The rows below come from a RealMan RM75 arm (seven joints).
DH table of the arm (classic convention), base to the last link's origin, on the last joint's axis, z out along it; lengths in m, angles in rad. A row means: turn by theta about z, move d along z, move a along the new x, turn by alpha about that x. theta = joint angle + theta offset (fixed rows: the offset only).
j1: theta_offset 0  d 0.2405  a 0  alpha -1.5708
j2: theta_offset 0  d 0  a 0  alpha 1.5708
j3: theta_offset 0  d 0.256  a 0  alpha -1.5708
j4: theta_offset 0  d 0  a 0  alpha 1.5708
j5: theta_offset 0  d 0.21  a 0  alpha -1.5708
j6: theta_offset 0  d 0  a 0  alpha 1.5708
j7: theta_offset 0  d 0.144  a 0  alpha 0
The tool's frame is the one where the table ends.
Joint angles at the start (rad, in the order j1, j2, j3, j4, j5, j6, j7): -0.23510, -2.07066, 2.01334, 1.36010, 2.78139, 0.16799, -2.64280
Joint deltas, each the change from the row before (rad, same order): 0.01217, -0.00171, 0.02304, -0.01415, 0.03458, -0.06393, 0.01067; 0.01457, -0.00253, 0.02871, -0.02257, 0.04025, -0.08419, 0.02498; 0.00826, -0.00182, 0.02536, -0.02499, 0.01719, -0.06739, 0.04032; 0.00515, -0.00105, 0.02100, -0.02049, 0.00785, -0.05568, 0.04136; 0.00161, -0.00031, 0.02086, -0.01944, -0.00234, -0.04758, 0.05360; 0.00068, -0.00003, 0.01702, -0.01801, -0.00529, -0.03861, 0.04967; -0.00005, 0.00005, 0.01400, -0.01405, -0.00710, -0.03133, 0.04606; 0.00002, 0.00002, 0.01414, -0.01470, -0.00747, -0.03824, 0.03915; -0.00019, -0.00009, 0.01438, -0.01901, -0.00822, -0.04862, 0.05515; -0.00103, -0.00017, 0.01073, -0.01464, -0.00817, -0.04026, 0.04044; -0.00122, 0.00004, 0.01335, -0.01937, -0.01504, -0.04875, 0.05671; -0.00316, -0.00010, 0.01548, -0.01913, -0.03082, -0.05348, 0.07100
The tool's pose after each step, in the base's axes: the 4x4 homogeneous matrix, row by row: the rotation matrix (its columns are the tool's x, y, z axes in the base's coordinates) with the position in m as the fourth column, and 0 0 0 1 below. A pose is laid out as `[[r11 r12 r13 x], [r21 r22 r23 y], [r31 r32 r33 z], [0 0 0 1]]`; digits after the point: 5 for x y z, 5 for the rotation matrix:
[[0.98259 0.13689 0.12565 -0.15732], [-0.02667 -0.56530 0.82445 0.34605], [0.18389 -0.81345 -0.55181 -0.06514], [0 0 0 1]]
[[0.98275 0.07702 0.16813 -0.15643], [-0.09889 -0.54933 0.82973 0.34087], [0.15626 -0.83205 -0.53224 -0.06922], [0 0 0 1]]
[[0.97928 0.02129 0.20139 -0.15630], [-0.15870 -0.53705 0.82849 0.33601], [0.12579 -0.84328 -0.52254 -0.07404], [0 0 0 1]]
[[0.97265 -0.02678 0.23071 -0.15566], [-0.21027 -0.52341 0.82573 0.33191], [0.09864 -0.85166 -0.51473 -0.07782], [0 0 0 1]]
[[0.96332 -0.07895 0.25647 -0.15478], [-0.26021 -0.50839 0.82087 0.32810], [0.06558 -0.85750 -0.51029 -0.08170], [0 0 0 1]]
[[0.95335 -0.12381 0.27529 -0.15477], [-0.29987 -0.49288 0.81679 0.32500], [0.03456 -0.86124 -0.50701 -0.08492], [0 0 0 1]]
[[0.94279 -0.16253 0.29108 -0.15450], [-0.33331 -0.47673 0.81341 0.32252], [0.00656 -0.86389 -0.50363 -0.08732], [0 0 0 1]]
[[0.93064 -0.19223 0.31138 -0.15373], [-0.36569 -0.45742 0.81058 0.32003], [-0.01338 -0.86822 -0.49599 -0.08911], [0 0 0 1]]
[[0.91258 -0.23347 0.33569 -0.15319], [-0.40631 -0.42557 0.80858 0.31752], [-0.04592 -0.87429 -0.48323 -0.09039], [0 0 0 1]]
[[0.89744 -0.25985 0.35649 -0.15232], [-0.43589 -0.39801 0.80721 0.31578], [-0.06787 -0.87981 -0.47045 -0.09086], [0 0 0 1]]
[[0.87790 -0.29328 0.37851 -0.15214], [-0.46829 -0.36086 0.80653 0.31370], [-0.09995 -0.88531 -0.45414 -0.09130], [0 0 0 1]]
[[0.85687 -0.32312 0.40172 -0.15125], [-0.49773 -0.31543 0.80794 0.31200], [-0.13435 -0.89224 -0.43110 -0.09098], [0 0 0 1]]

